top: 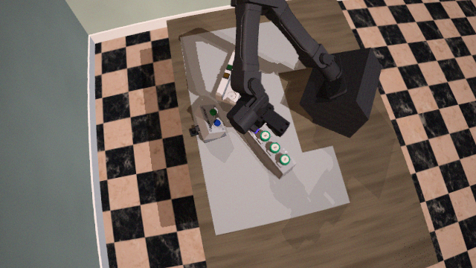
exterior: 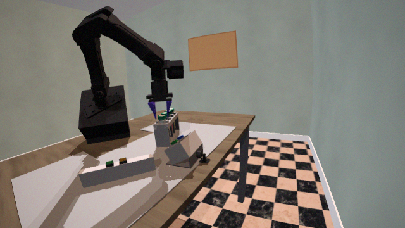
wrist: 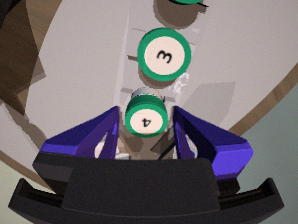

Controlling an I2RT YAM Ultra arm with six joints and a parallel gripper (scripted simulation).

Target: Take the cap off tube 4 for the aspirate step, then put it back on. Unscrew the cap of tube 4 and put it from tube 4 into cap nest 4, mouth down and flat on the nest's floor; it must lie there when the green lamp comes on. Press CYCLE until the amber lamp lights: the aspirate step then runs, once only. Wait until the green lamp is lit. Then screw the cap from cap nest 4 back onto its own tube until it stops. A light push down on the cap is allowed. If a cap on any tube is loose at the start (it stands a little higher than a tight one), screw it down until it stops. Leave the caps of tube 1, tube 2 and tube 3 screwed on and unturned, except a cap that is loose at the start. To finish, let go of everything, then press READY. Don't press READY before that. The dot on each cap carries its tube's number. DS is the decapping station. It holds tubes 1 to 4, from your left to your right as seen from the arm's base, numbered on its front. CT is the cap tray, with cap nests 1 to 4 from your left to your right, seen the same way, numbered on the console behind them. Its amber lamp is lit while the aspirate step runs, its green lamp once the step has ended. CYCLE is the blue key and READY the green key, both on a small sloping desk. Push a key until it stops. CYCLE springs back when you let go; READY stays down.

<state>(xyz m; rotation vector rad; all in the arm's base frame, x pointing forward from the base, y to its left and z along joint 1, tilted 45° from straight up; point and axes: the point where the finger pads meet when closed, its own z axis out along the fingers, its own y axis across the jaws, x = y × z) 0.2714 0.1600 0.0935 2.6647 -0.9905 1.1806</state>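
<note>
My gripper is now 20 mm past the cap 3 and 50 mm to the right of it. Round my hand: cap 2: 50 mm behind, 90 mm to the left; green ready key: 140 mm ahead, 90 mm to the right, 50 mm below; blue cycle key: 130 mm ahead, 50 mm to the right, 50 mm below.
</note>
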